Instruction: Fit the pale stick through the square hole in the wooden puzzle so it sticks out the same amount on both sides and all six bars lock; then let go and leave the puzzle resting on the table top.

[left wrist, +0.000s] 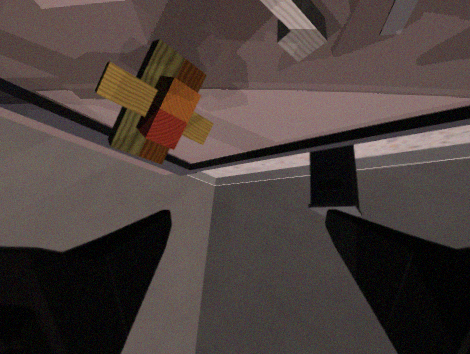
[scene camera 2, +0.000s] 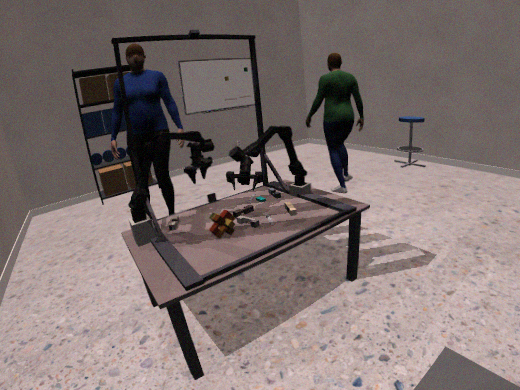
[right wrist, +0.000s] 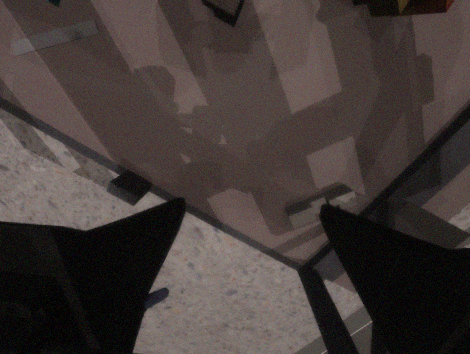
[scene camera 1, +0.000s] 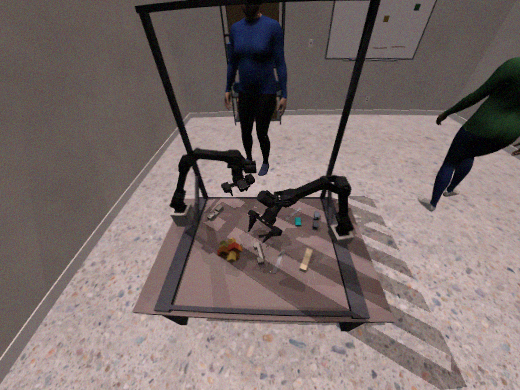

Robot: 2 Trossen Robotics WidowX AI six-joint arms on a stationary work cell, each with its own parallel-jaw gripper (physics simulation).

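Frame: origin at the left arm's base, x left, y ahead, z down, level; millimetres.
Seen in the pictures: left gripper, fingertip midpoint: (left wrist: 249, 217) (scene camera 2: 243, 189) (scene camera 1: 255, 237); right gripper, fingertip midpoint: (scene camera 2: 199, 181) (right wrist: 252, 207) (scene camera 1: 239, 193); left arm's base, origin of the base link: (scene camera 2: 299, 184) (scene camera 1: 342, 231); right arm's base, origin of the base link: (scene camera 2: 139, 219) (scene camera 1: 180, 208).
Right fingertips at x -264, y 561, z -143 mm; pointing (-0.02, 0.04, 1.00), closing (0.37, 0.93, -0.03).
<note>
Pixels of each thing's top centre, then the offset from my right fingertips to it.
- pale stick, middle of its top: (scene camera 2: 290, 205) (scene camera 1: 306, 258) dx +377, dy -318, dz +179 mm
- grey notched bar, middle of its top: (left wrist: 264, 5) (scene camera 2: 247, 218) (scene camera 1: 258, 251) dx +296, dy -68, dz +179 mm
- pale-grey notched bar, middle of its top: (right wrist: 322, 210) (scene camera 2: 173, 220) (scene camera 1: 215, 211) dx -43, dy +185, dz +179 mm
- teal block, middle of its top: (scene camera 2: 260, 198) (scene camera 1: 298, 221) dx +115, dy -348, dz +196 mm
- dark grey block, middle of its top: (scene camera 2: 274, 190) (scene camera 1: 316, 218) dx +129, dy -462, dz +179 mm
- clear strip, middle of its top: (scene camera 1: 278, 260) dx +351, dy -174, dz +210 mm
The wooden puzzle (scene camera 1: 230, 249) (scene camera 2: 222, 223), a cluster of crossed red, orange, yellow and olive bars, rests on the table at the left of centre. It shows large in the left wrist view (left wrist: 172, 100) and partly at the top right edge of the right wrist view (right wrist: 435, 7). Its square hole cannot be made out. The pale stick (scene camera 1: 306, 260) (scene camera 2: 290, 208) lies flat to the right of the puzzle. My left gripper (scene camera 1: 256, 235) (scene camera 2: 244, 187) (left wrist: 249, 217) is open and empty above the table, behind and right of the puzzle. My right gripper (scene camera 2: 198, 180) (right wrist: 252, 207) is open and empty, high at the back left.
A grey notched bar (scene camera 1: 258, 253) (scene camera 2: 247, 220) lies between puzzle and stick. Another pale-grey notched bar (scene camera 1: 215, 212) (scene camera 2: 173, 224) lies back left. A teal block (scene camera 1: 298, 221) (scene camera 2: 260, 199) and a dark grey block (scene camera 1: 316, 220) (scene camera 2: 274, 193) lie back right. A clear strip (scene camera 1: 278, 261) lies near the stick.
</note>
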